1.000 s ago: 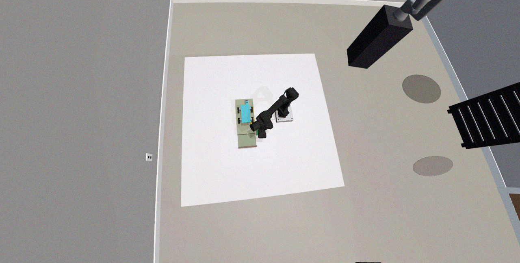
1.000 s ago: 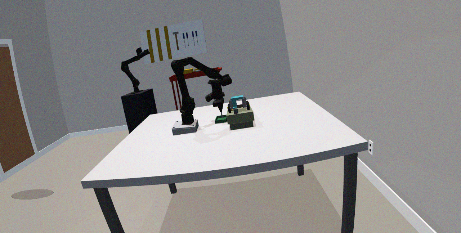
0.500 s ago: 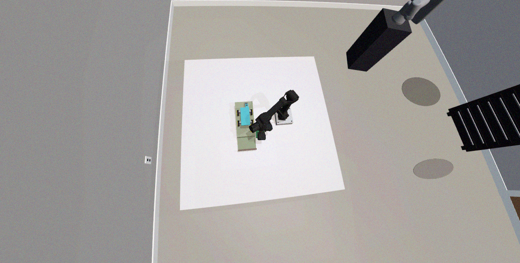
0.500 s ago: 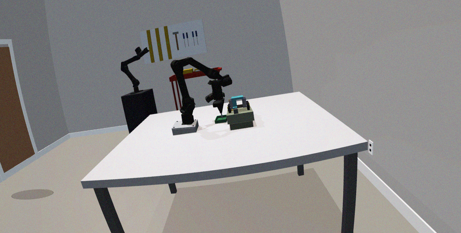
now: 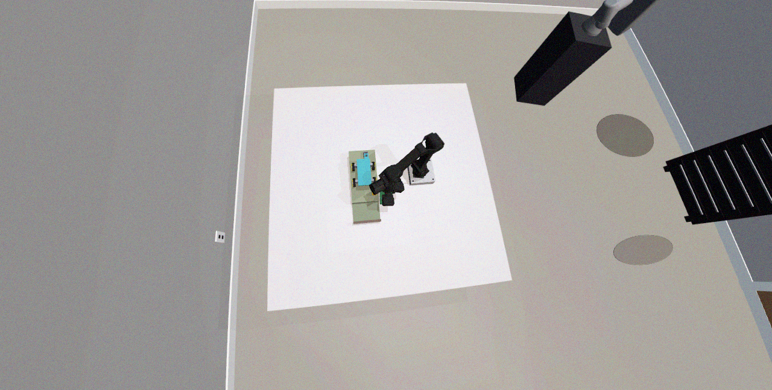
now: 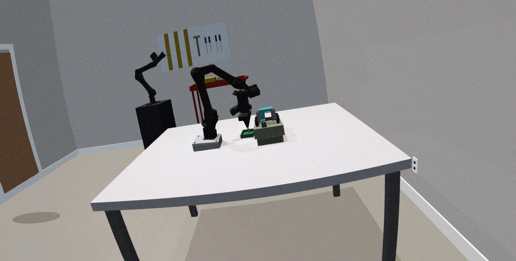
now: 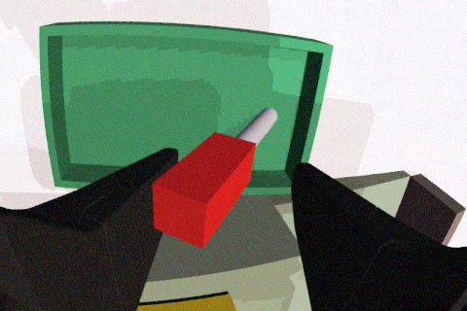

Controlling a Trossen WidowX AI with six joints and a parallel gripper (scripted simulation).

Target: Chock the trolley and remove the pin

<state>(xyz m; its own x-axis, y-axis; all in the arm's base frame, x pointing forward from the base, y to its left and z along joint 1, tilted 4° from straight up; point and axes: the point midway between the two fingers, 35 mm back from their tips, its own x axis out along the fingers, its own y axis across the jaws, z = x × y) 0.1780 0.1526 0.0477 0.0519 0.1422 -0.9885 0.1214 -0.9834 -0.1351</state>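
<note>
Now: the green tray 60 mm below my gripper tip and 20 mm to the right of it. Round my gripper tip: yellow chock 70 mm ahead, 30 mm above, 20 mm to the right; olive ramp 140 mm ahead, 100 mm to the right; red-headed stop pin 10 mm below.
</note>
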